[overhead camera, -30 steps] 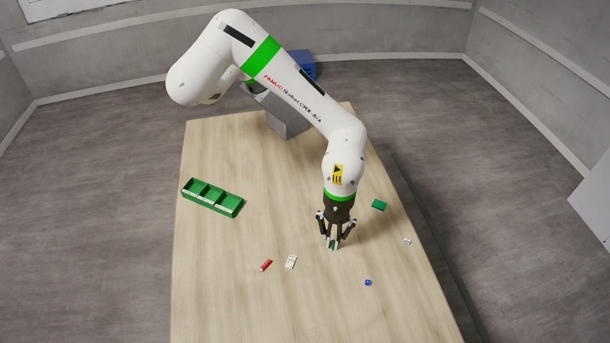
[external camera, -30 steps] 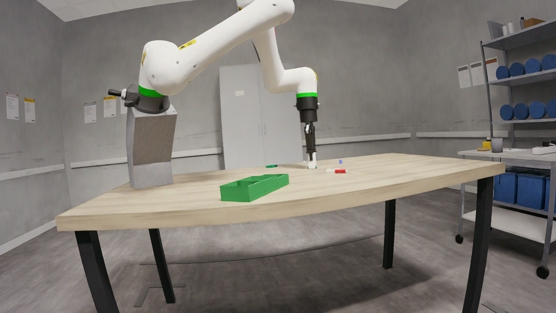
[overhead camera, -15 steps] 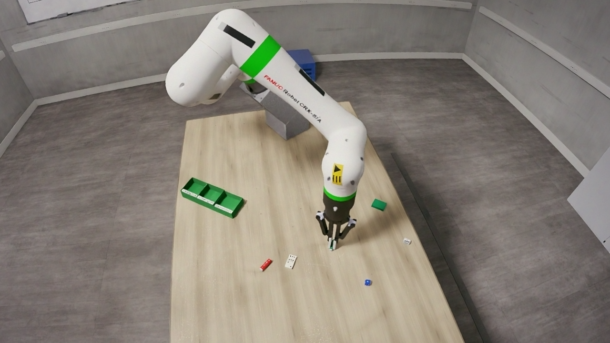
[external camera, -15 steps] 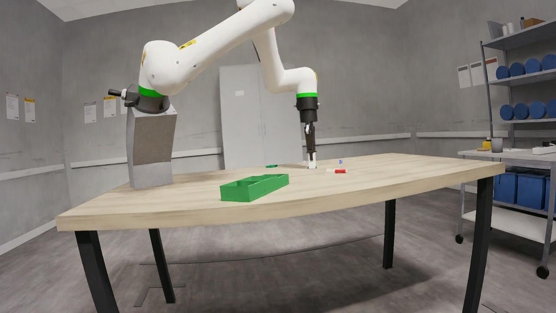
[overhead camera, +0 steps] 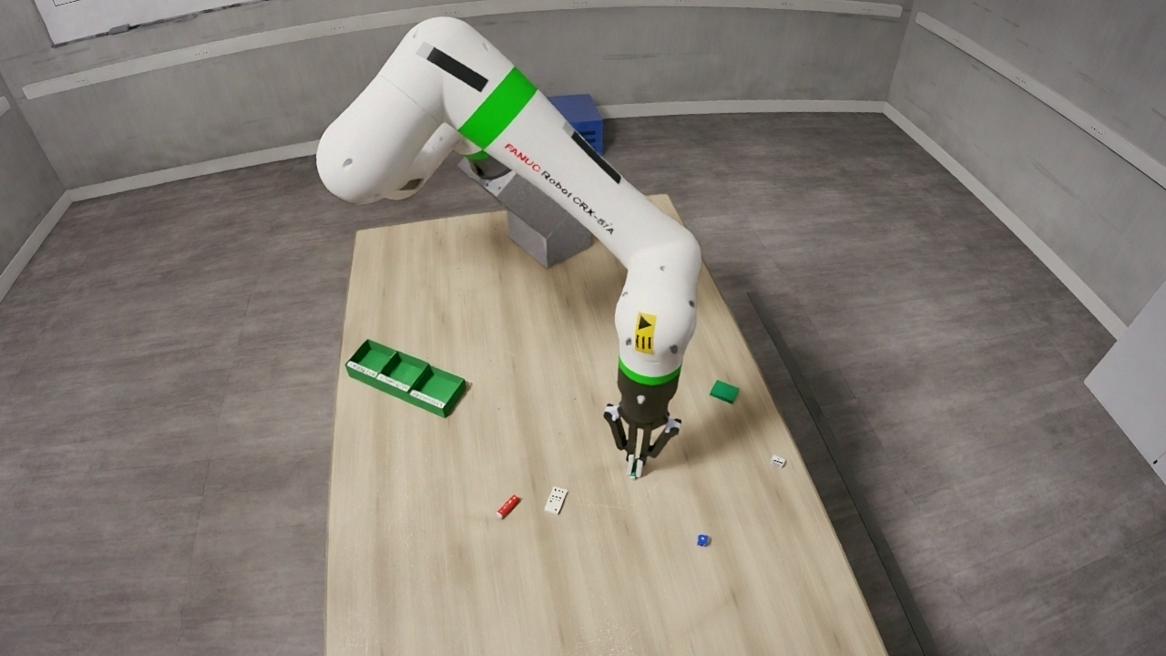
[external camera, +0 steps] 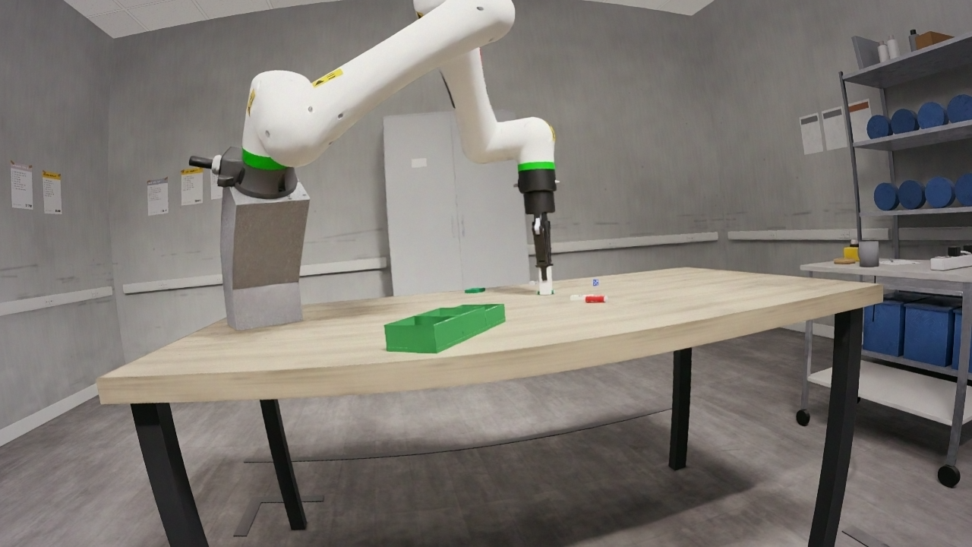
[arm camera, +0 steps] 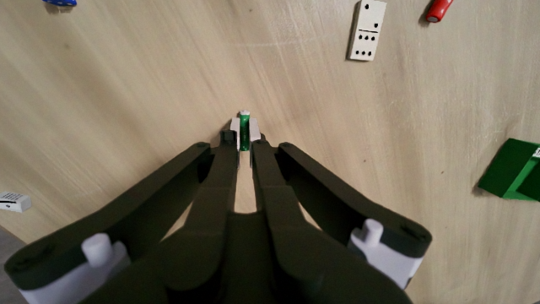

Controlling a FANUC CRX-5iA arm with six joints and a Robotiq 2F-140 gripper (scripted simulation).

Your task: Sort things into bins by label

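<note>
Right now my hand is 39 cm to the left of the green three-compartment bin, 32 cm past it and 2 cm above it. Also, from my hand: white domino (16 cm to the right, 3 cm below, 2 cm ahead); green battery (3 cm below); blue die (17 cm ahead, 6 cm to the left, 3 cm below).
</note>
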